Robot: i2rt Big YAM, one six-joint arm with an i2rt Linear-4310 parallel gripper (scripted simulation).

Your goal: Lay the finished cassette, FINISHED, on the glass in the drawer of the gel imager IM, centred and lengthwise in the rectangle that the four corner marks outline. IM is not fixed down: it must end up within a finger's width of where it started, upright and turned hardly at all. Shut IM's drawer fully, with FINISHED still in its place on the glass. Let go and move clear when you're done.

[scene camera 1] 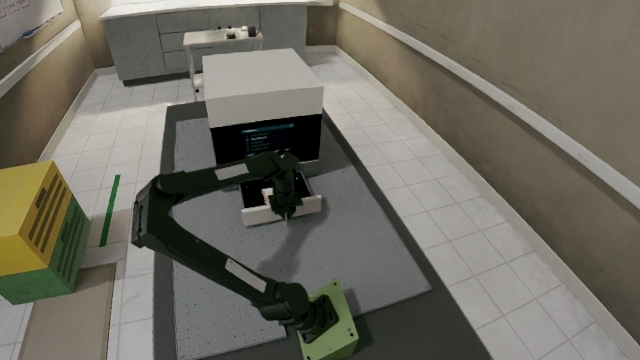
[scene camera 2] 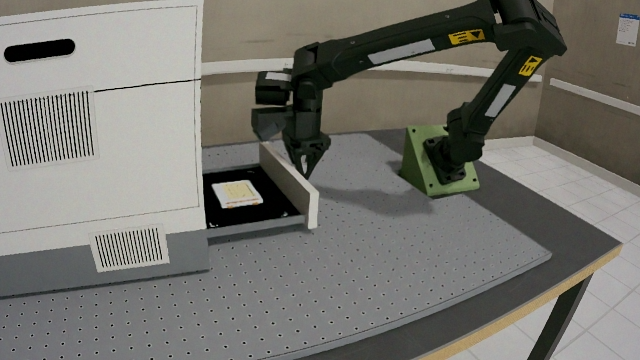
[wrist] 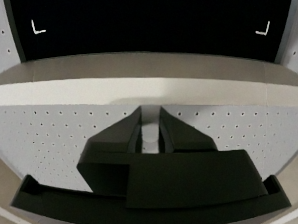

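Gel imager: in scene camera 1 [258,101], in scene camera 2, in the wrist view. Gel imager [wrist: 150,60] and [scene camera 2: 280,178]: same spot.
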